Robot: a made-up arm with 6 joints. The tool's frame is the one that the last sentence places. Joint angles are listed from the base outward.
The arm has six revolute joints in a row. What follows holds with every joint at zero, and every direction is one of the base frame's.
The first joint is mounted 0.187 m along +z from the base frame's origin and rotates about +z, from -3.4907 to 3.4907 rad.
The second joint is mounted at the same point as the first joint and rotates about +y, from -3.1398 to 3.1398 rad.
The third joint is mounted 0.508 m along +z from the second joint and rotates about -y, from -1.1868 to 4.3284 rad.
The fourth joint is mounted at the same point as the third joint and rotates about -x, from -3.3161 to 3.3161 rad.
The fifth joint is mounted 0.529 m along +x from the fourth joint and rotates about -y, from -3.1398 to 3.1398 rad.
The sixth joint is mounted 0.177 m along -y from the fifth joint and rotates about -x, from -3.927 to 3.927 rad.
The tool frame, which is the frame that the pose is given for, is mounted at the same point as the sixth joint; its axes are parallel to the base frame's.
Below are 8 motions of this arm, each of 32 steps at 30 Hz.
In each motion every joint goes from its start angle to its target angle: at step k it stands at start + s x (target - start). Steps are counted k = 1, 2, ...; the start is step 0. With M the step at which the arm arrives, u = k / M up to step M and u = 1 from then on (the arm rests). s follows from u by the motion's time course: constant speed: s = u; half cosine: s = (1 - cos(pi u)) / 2; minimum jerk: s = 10 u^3 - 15 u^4 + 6 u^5.
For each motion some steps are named. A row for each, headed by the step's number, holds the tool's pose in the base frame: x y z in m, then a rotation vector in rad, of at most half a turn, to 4 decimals.
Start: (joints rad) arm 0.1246 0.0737 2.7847 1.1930 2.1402 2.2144
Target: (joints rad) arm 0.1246 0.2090 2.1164 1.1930 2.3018 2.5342
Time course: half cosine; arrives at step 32
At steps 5, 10, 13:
5: -0.4919 -0.1274 0.7906 -0.7065 0.2107 1.3416
10: -0.4636 -0.1239 0.8600 -0.6897 0.2968 1.3764
13: -0.4339 -0.1201 0.9142 -0.6756 0.3666 1.4068

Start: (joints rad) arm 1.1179 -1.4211 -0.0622 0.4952 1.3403 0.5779
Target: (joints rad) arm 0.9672 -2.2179 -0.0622 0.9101 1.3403 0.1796
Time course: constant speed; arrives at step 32
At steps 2, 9, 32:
2: -0.0888 -0.5223 0.7740 0.6152 -2.5536 -0.4631
9: -0.1647 -0.6097 0.6770 0.5654 -2.7066 -0.5778
32: -0.3725 -0.7317 0.2446 -0.1792 2.8739 0.9539

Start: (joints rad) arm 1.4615 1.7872 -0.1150 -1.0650 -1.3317 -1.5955
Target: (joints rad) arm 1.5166 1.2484 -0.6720 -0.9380 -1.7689 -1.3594
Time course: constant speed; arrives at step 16
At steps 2, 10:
2: 0.1066 0.1741 -0.3380 -0.3623 1.6558 -2.1995
10: 0.1115 0.1797 -0.2006 -0.6810 1.7754 -2.2194

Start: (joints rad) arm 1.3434 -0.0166 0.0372 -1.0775 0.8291 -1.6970
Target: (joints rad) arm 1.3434 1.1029 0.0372 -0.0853 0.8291 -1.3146
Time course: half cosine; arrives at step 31
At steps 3, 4, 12, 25, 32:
3: 0.2063 0.5042 0.5560 2.8614 0.7776 0.6616
4: 0.2105 0.5106 0.5469 2.8278 0.7742 0.6668
12: 0.2700 0.5944 0.3870 2.2771 0.7677 0.7423
25: 0.3285 0.6466 0.0079 1.1686 0.9597 0.8832
32: 0.3288 0.6385 -0.0541 1.0050 1.0073 0.9067

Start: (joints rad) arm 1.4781 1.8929 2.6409 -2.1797 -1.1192 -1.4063
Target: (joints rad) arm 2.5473 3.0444 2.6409 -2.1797 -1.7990 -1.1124
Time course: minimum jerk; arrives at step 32
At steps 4, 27, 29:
4: -0.0278 0.9748 0.2617 -0.3988 -2.2592 -0.9382
27: -0.4706 0.2154 -0.6429 1.0722 -2.2604 0.2132
29: -0.4577 0.1916 -0.6559 1.1043 -2.2471 0.2424

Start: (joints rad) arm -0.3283 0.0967 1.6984 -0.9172 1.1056 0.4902
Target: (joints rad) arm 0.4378 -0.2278 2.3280 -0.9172 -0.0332 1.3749
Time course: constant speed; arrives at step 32
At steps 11, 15, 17, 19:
11: -0.0686 -0.1034 1.2396 0.5734 -2.3594 -0.2970
15: -0.1434 -0.1121 1.2286 0.5367 -2.3452 -0.2725
17: -0.1796 -0.1221 1.2199 0.5150 -2.3443 -0.2659
19: -0.2146 -0.1358 1.2091 0.4916 -2.3471 -0.2636

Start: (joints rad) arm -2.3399 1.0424 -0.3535 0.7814 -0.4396 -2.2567
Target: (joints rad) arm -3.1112 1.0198 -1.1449 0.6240 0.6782 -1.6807
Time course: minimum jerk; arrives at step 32
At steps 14, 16, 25, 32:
14: -0.4922 -0.1204 -0.0923 -1.7777 0.6334 1.6413
16: -0.4549 -0.0533 -0.0932 -1.8243 0.7417 1.5700
25: -0.2641 0.1200 -0.0560 -1.8187 1.2140 1.3823
32: -0.2268 0.1368 -0.0433 -1.7876 1.2978 1.3631

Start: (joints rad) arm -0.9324 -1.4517 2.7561 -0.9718 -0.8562 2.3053
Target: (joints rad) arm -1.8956 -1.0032 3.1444 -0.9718 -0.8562 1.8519
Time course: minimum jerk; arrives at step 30
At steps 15, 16, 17, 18, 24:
15: -0.2350 0.8474 -0.0227 1.2040 0.9828 0.5242
16: -0.1834 0.8564 -0.0079 1.2587 0.9531 0.4666
17: -0.1325 0.8619 0.0065 1.3120 0.9219 0.4108
18: -0.0834 0.8640 0.0203 1.3630 0.8899 0.3578
24: 0.1272 0.8369 0.0789 1.5808 0.7260 0.1342

